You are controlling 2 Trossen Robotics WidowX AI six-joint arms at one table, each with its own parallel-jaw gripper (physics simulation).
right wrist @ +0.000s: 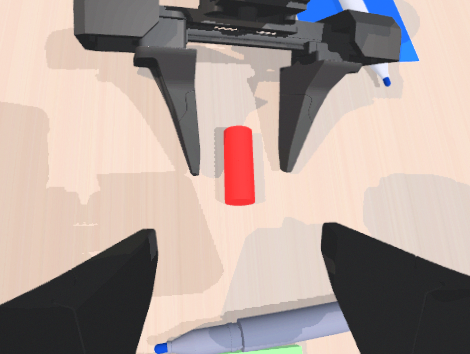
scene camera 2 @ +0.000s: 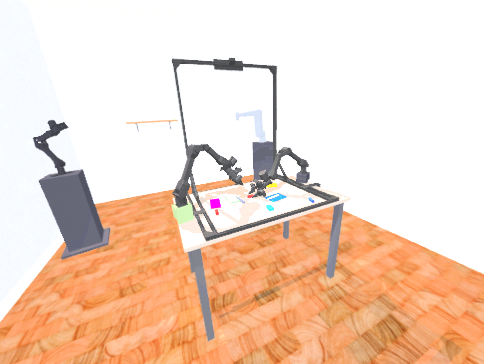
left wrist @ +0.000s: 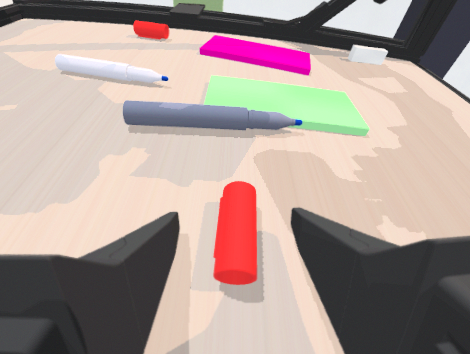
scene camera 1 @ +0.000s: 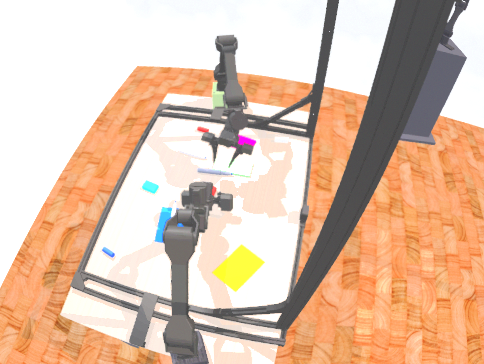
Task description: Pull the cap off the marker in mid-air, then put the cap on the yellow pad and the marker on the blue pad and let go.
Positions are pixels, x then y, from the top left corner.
Scene:
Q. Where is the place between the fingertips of my left gripper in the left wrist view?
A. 235, 218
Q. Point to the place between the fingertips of my right gripper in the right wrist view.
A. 239, 239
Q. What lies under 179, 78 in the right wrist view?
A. My left gripper.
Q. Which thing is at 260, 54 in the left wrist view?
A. A magenta pad.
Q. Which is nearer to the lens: the red cap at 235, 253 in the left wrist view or the green pad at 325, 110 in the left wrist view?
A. The red cap.

